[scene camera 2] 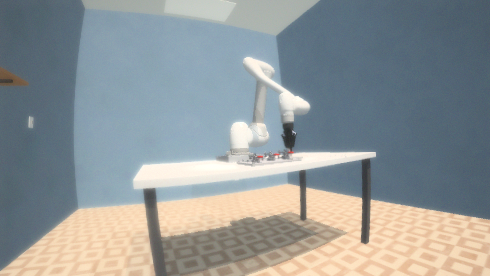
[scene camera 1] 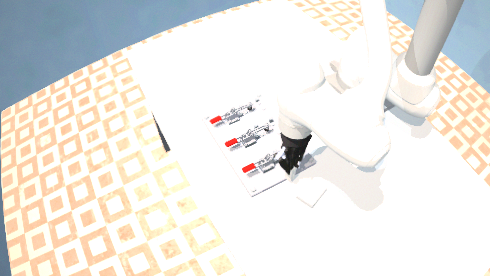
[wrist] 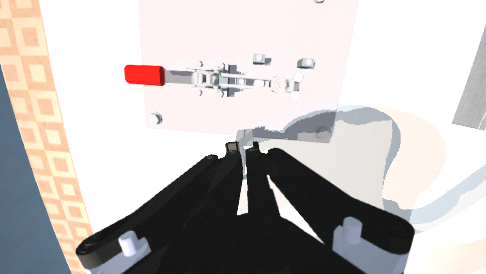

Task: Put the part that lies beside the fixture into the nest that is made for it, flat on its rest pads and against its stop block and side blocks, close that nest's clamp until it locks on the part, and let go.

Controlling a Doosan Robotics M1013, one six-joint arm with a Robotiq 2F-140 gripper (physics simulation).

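Places are measured from the arm's base along level axes (x ahead, y left, z up), in metres.
Pixels of known places: gripper, between the fingertips: (scene camera 2: 290, 157) (scene camera 1: 289, 177) (wrist: 246, 139); arm's base, origin of its link: (scene camera 2: 239, 155) (scene camera 1: 353, 86).
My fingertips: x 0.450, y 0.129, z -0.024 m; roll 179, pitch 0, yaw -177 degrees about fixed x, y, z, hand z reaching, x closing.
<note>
For each thing: its top centre in the pictures, then the offset to it from my fingertips. "spot": a spot on its surface instead.
- flat pale plate, centre of its top: (wrist: 264, 194) (scene camera 1: 312, 191) dy +0.082, dx -0.021, dz +0.000 m
- red handle, a spot on its surface: (wrist: 144, 75) (scene camera 1: 249, 166) spot: dy -0.081, dx +0.087, dz +0.047 m
The part, a flat pale plate (scene camera 1: 312, 194), lies on the table beside the fixture plate (scene camera 1: 265, 185) (scene camera 2: 275, 161) (wrist: 200, 30). In the wrist view I cannot make out the part behind the fingers. The nearest clamp has a red handle (scene camera 1: 248, 168) (wrist: 144, 75) and an arm (wrist: 259, 83) reaching over small round pads. Two small blocks (wrist: 259, 59) (wrist: 306, 63) stand beside these pads, with no part on them. My gripper (scene camera 1: 291, 176) (scene camera 2: 291, 150) (wrist: 246, 139) is shut and empty, fingertips together just outside the fixture's edge, between the nearest clamp and the part.
Two more clamps with red handles (scene camera 1: 231, 142) (scene camera 1: 215, 120) stand on the same fixture. Bolt heads (wrist: 155, 118) sit at its corners. A grey metal slab (wrist: 472, 85) shows at the right of the wrist view. The arm's base (scene camera 2: 240, 139) stands behind the fixture.
</note>
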